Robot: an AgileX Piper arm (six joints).
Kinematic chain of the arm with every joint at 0, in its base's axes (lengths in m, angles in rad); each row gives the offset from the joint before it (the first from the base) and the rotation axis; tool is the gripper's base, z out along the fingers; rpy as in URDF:
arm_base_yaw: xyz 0 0 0.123 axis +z
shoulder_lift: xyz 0 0 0 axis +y
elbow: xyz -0.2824 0 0.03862 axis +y
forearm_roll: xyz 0.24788 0 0.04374 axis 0.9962 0 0.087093
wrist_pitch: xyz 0 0 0 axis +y
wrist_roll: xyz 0.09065 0 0.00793 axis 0.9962 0 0.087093
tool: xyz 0 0 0 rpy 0 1.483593 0
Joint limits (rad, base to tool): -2.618..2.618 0..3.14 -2.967..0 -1.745..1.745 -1.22..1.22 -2.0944..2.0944
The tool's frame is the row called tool.
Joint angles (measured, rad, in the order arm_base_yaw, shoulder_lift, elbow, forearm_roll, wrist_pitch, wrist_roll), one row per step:
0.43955, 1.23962, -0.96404, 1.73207, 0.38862, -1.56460
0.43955, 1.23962, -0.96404, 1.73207, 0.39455, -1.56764
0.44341, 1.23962, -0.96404, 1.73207, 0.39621, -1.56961
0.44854, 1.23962, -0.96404, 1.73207, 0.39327, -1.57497
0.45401, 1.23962, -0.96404, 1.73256, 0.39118, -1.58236
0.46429, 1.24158, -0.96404, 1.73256, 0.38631, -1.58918
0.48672, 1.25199, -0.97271, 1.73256, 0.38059, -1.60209
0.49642, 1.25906, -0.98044, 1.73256, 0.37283, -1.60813
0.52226, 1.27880, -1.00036, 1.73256, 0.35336, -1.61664
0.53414, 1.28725, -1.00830, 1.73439, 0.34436, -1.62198
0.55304, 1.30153, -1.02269, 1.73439, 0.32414, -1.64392
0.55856, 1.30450, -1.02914, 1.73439, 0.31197, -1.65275
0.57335, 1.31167, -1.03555, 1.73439, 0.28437, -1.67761
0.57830, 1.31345, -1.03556, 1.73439, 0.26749, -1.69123
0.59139, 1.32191, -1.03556, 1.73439, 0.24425, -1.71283
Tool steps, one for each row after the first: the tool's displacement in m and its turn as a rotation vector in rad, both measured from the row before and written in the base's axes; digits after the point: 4 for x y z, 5 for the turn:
-0.0004, 0.0004, 0.0001, -0.00064, -0.00262, 0.00609
-0.0007, 0.0010, 0.0000, -0.00092, -0.00156, 0.00569
-0.0006, 0.0010, -0.0001, -0.00426, -0.00377, 0.00288
-0.0007, 0.0012, 0.0000, -0.00496, -0.00513, 0.00418
-0.0008, 0.0023, -0.0006, -0.00652, -0.00301, 0.00634
-0.0006, 0.0062, -0.0001, -0.01057, -0.00781, 0.01840
0.0007, 0.0028, 0.0004, -0.00545, -0.00474, 0.00290
0.0018, 0.0076, 0.0006, -0.01008, -0.00566, 0.00801
0.0006, 0.0035, 0.0001, -0.00430, -0.00231, 0.00348
0.0014, 0.0054, 0.0002, -0.01883, -0.01596, 0.00211
0.0006, 0.0011, 0.0010, -0.00677, -0.00917, -0.00513
0.0008, 0.0030, -0.0005, -0.02315, -0.01702, -0.00867
0.0005, 0.0004, -0.0009, -0.01399, -0.00806, -0.00953
0.0008, 0.0029, -0.0030, -0.02472, -0.00815, -0.00623

